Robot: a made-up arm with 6 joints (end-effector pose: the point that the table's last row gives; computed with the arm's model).
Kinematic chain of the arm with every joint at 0, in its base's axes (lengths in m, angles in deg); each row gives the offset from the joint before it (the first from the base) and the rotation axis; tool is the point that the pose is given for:
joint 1: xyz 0 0 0.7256 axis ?
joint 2: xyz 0.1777 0 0 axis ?
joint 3: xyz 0 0 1.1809 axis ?
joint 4: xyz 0 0 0.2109 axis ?
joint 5: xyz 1.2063 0 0 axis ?
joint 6: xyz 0.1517 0 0 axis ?
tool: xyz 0 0 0
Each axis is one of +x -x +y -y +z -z.
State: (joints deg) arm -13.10 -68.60 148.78 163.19 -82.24 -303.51
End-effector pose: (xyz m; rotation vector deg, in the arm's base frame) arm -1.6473 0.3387 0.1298 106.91 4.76 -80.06
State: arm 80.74 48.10 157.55 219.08 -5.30 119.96
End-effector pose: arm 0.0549 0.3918 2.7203 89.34 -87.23 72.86
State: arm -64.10 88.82 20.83 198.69 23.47 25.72
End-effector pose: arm 0.8584 -1.8121 -0.4399 -110.85 26.10 123.57
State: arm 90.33 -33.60 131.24 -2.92 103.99 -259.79
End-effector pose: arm 0.0173 -1.6982 1.6696 123.56 10.42 -117.81
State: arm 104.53 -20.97 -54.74 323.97 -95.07 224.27
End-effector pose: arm -0.2857 0.7482 1.2389 -10.55 91.45 -71.61
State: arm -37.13 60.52 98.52 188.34 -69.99 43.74
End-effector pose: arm 1.5915 -1.1790 2.3587 55.39 -59.65 86.49
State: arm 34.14 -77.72 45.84 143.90 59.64 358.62
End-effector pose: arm -1.5108 -0.9312 1.9878 -111.83 -88.78 -78.65
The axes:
joint 1: +z
joint 2: +y
joint 3: -y
joint 4: -x
joint 5: -y
joint 6: -x

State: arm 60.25 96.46 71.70 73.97 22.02 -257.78
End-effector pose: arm 1.2770 2.3445 0.2344 133.27 113.05 -31.71
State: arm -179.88 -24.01 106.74 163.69 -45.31 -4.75
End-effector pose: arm 1.3980 0.0332 2.5938 15.80 -3.40 12.28
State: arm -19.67 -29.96 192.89 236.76 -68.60 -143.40
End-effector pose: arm -1.0346 0.4953 0.6793 -8.60 41.80 56.62
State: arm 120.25 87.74 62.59 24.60 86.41 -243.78
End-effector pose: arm -1.3675 2.2197 0.5710 -4.15 -124.22 18.75
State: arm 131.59 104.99 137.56 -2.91 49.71 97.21
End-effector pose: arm -1.4838 1.6807 1.3975 21.92 -87.64 34.68
